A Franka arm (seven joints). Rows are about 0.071 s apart.
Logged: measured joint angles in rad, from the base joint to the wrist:
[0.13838, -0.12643, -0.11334, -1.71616, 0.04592, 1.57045, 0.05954]
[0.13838, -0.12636, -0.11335, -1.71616, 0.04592, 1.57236, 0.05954]
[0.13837, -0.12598, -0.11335, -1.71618, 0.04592, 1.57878, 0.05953]
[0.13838, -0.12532, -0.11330, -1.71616, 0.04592, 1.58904, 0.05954]
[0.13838, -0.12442, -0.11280, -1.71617, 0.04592, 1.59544, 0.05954]
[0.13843, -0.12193, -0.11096, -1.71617, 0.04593, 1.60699, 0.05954]
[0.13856, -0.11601, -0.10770, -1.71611, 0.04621, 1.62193, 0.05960]
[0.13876, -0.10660, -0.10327, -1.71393, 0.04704, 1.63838, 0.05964]
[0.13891, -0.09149, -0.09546, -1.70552, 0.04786, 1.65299, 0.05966]
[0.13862, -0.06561, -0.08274, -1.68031, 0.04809, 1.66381, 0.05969]
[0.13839, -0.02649, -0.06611, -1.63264, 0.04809, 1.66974, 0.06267]
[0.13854, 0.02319, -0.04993, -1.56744, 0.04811, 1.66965, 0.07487]
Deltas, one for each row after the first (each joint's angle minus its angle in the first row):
[0.00000, 0.00007, -0.00001, 0.00000, 0.00000, 0.00191, 0.00000]
[-0.00001, 0.00045, -0.00001, -0.00002, 0.00000, 0.00833, -0.00001]
[0.00000, 0.00111, 0.00004, 0.00000, 0.00000, 0.01859, 0.00000]
[0.00000, 0.00201, 0.00054, -0.00001, 0.00000, 0.02499, 0.00000]
[0.00005, 0.00450, 0.00238, -0.00001, 0.00001, 0.03654, 0.00000]
[0.00018, 0.01042, 0.00564, 0.00005, 0.00029, 0.05148, 0.00006]
[0.00038, 0.01983, 0.01007, 0.00223, 0.00112, 0.06793, 0.00010]
[0.00053, 0.03494, 0.01788, 0.01064, 0.00194, 0.08254, 0.00012]
[0.00024, 0.06082, 0.03060, 0.03585, 0.00217, 0.09336, 0.00015]
[0.00001, 0.09994, 0.04723, 0.08352, 0.00217, 0.09929, 0.00313]
[0.00016, 0.14962, 0.06341, 0.14872, 0.00219, 0.09920, 0.01533]

